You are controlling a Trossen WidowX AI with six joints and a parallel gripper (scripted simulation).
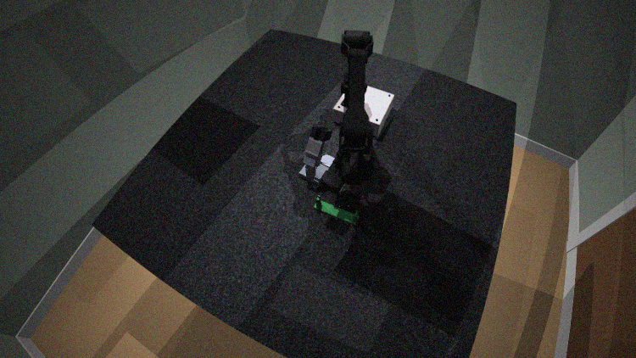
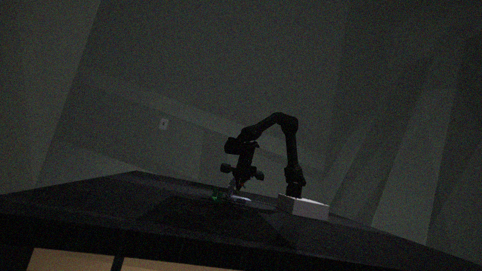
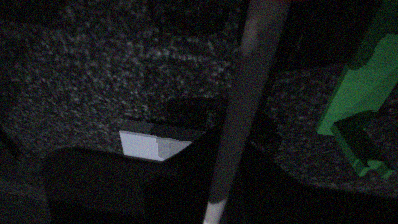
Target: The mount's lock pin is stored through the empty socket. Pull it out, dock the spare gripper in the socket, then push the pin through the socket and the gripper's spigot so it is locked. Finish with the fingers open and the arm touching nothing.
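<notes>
Now: gripper tip 10 mm past the socket and 80 mm to the left of it. The rest, counted from my gripper tip: green pad: 90 mm ahead, 50 mm to the left, 30 mm below; spare gripper: 30 mm behind, 80 mm to the right, 70 mm above.
</notes>
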